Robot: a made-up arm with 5 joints. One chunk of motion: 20 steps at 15 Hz.
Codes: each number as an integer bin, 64 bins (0 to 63) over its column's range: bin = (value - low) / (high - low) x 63, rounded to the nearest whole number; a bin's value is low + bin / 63 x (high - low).
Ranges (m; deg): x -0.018..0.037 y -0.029..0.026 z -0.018..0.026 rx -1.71..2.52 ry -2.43..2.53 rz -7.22..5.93
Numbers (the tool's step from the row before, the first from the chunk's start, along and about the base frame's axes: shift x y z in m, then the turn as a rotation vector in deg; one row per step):
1: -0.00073 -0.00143 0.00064 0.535 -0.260 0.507
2: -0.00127 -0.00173 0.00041 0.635 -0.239 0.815
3: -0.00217 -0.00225 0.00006 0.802 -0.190 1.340
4: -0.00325 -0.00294 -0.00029 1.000 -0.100 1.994
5: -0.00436 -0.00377 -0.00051 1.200 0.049 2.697
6: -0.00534 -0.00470 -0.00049 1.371 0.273 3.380
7: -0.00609 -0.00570 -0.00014 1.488 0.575 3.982
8: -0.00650 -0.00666 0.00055 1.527 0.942 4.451
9: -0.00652 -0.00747 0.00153 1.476 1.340 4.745
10: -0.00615 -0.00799 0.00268 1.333 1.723 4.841
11: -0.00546 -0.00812 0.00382 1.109 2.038 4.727
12: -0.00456 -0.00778 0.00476 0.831 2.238 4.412
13: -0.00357 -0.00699 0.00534 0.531 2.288 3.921
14: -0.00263 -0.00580 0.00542 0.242 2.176 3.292
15: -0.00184 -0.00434 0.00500 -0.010 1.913 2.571
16: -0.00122 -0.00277 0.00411 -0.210 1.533 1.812
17: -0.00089 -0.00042 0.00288 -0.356 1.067 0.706
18: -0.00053 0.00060 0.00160 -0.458 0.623 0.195
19: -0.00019 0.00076 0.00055 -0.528 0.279 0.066
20: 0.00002 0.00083 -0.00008 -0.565 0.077 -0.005
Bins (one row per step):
1: 20 32 27 33 28 37
2: 19 31 26 35 28 38
3: 18 31 26 37 28 41
4: 17 30 25 40 30 44
5: 16 29 25 43 31 48
6: 15 28 25 46 34 51
7: 14 27 26 48 38 54
8: 13 26 27 48 43 56
9: 13 25 28 47 48 57
10: 14 24 30 45 53 58
11: 14 24 31 42 57 57
12: 15 24 33 38 59 56
13: 17 25 33 33 60 53
14: 18 27 34 29 59 50
15: 19 28 33 25 55 47
16: 19 30 32 22 50 43
17: 20 33 30 20 44 38
18: 20 34 28 19 39 36
19: 20 34 27 18 34 35
20: 21 34 26 17 32 35

